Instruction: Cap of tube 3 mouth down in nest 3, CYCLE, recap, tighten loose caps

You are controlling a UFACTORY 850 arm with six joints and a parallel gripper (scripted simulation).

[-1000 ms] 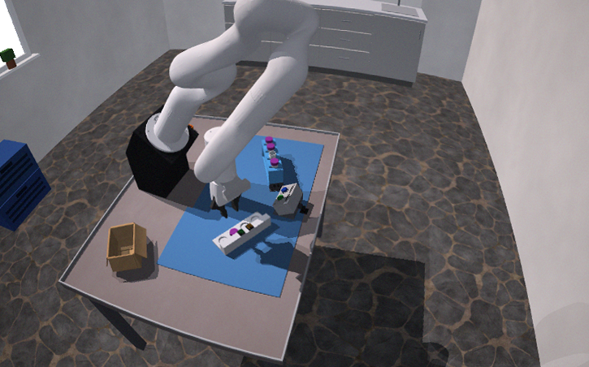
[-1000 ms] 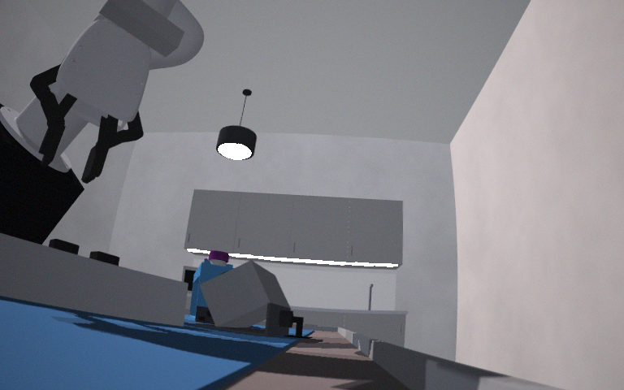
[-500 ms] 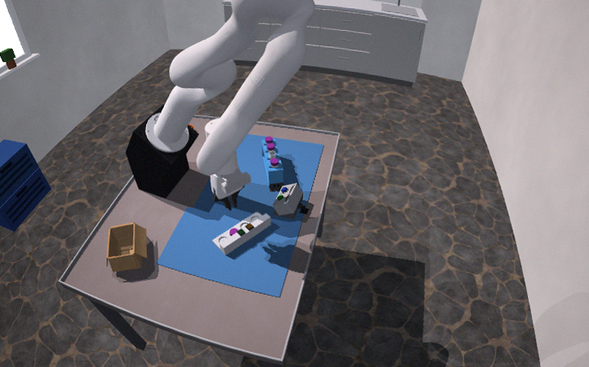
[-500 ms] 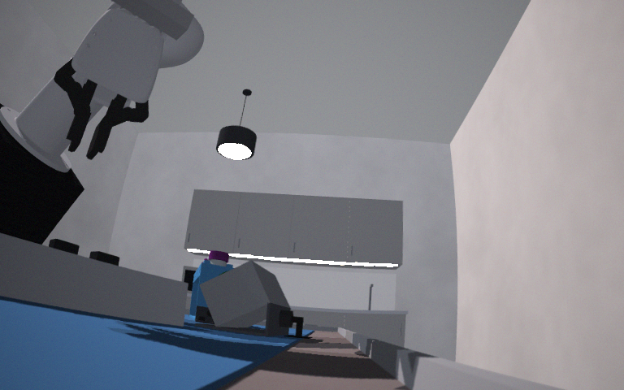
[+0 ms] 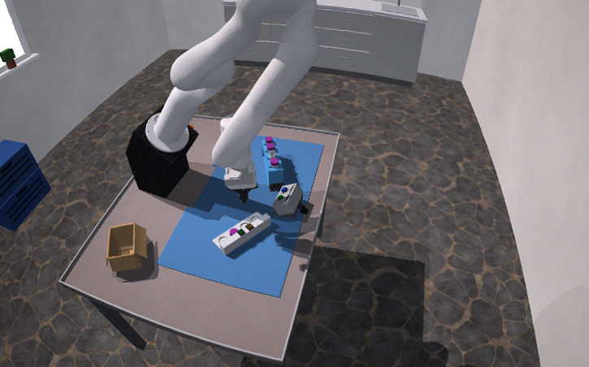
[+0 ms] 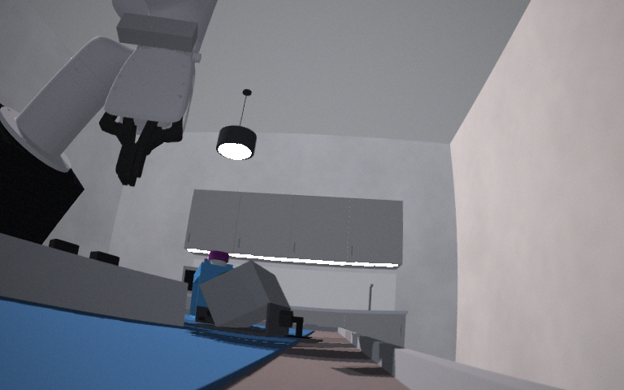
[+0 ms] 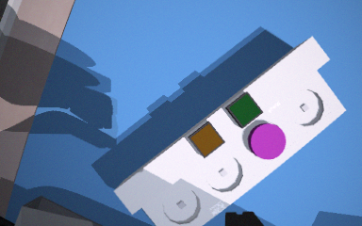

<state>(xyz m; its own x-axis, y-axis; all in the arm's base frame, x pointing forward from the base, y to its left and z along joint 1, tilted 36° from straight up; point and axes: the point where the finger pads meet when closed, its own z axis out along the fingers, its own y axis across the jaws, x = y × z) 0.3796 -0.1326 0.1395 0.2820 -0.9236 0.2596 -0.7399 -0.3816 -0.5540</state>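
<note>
Right now the blue key is 100 mm ahead of my hand, 160 mm to the left of it and 90 mm below it. From my hand the other things lie so: grey key housing: 110 mm ahead, 140 mm to the left, 110 mm below; then green key: 90 mm ahead, 120 mm to the left, 90 mm below; then magenta cap: 30 mm behind, 60 mm to the right, 150 mm below.
</note>
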